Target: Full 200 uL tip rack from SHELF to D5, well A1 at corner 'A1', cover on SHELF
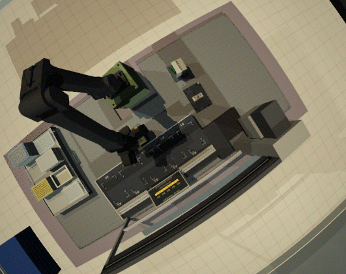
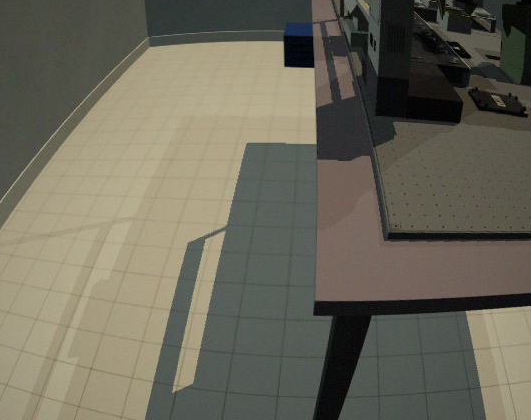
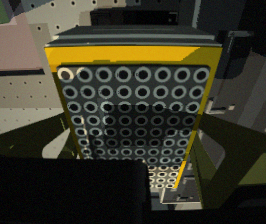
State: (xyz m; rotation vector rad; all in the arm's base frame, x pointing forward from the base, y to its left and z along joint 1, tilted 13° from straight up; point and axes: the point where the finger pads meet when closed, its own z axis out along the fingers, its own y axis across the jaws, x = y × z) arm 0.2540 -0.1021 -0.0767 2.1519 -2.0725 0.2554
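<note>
The RG nest lies 110 mm below my hand. Also, from my hand: yellow tip rack: 10 mm behind, 10 mm to the left, 10 mm above; then shelf label: 100 mm behind, 360 mm to the right, 110 mm below; then ready key box: 210 mm behind, 380 mm to the left, 50 mm below.
</note>
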